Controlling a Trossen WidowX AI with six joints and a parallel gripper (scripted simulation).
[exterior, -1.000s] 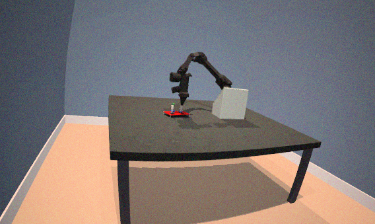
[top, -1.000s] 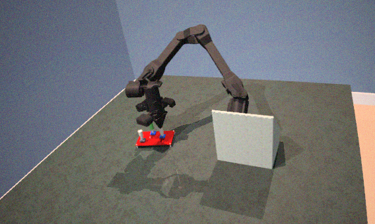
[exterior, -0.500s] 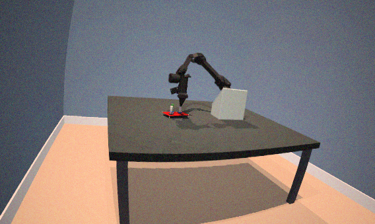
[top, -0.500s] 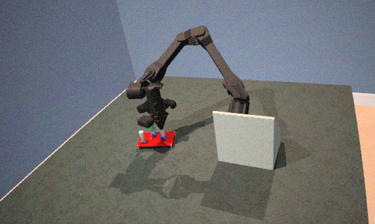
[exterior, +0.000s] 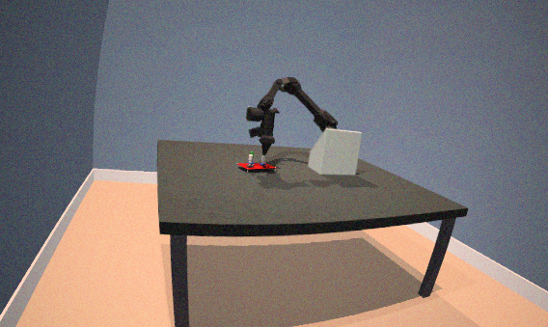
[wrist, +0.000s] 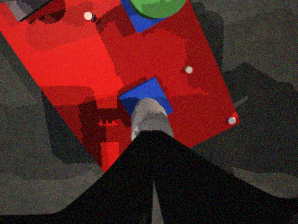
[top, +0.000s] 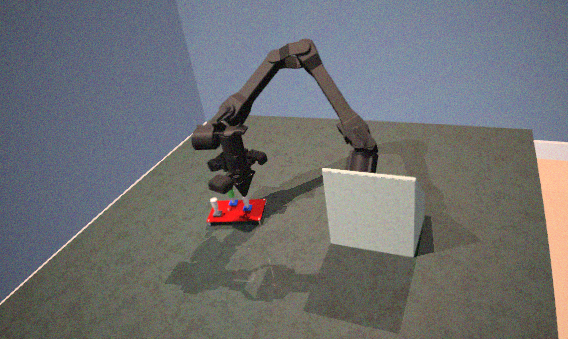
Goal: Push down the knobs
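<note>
Now: gripper tip 70 mm short of the grey knob, 50 mm to the right of it and 10 mm above it.
</note>
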